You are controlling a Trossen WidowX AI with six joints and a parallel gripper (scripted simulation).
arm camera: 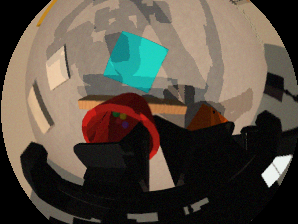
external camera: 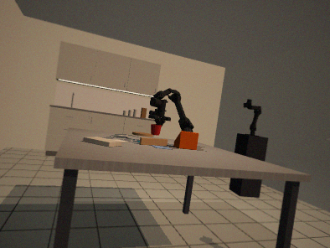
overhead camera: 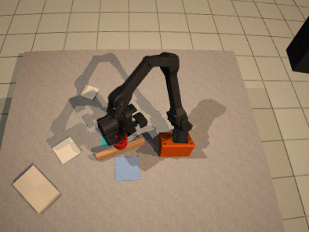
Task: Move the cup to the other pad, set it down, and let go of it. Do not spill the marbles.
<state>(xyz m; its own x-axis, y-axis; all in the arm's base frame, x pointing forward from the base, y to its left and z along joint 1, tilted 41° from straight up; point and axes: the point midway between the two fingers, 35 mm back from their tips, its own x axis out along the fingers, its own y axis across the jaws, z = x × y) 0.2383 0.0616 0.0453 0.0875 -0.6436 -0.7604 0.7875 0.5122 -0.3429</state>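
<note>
The wooden bar lies 20 mm ahead of my gripper tip, 20 mm to the left of it and 100 mm below it. The rest, counted from my gripper tip: light blue pad (20 mm behind, 100 mm to the left, 120 mm below); then red cup (20 mm ahead, 20 mm to the left).
</note>
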